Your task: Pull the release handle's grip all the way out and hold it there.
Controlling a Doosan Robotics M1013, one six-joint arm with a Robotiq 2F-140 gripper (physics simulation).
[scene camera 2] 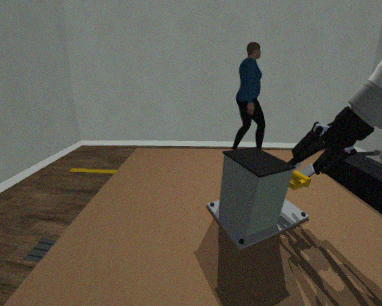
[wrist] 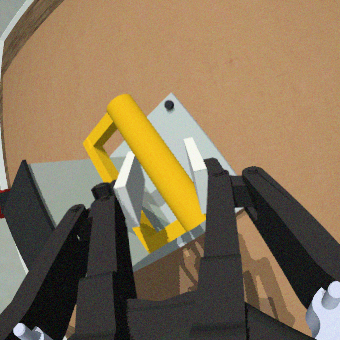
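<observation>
The release handle is a yellow U-shaped frame with a thick round grip point(scene camera 2: 300, 180) point(wrist: 150, 150). It sticks out from the side of a pale grey-green box point(scene camera 2: 247, 195) point(wrist: 65, 182) with a dark top. In the wrist view the grip runs diagonally between the two fingers. My gripper point(scene camera 2: 301, 168) point(wrist: 163, 160) is partly open around it. The right pad is at or very near the grip's side, and a gap shows between the left pad and the grip. In the scene view the box hides part of the handle.
The box stands on a light bolted base plate point(scene camera 2: 291, 214) point(wrist: 171, 117) on a brown table top point(scene camera 2: 150, 225) point(wrist: 280, 75). A person point(scene camera 2: 250, 85) in a blue top is beyond the table. A dark block point(scene camera 2: 360, 175) is at the right edge.
</observation>
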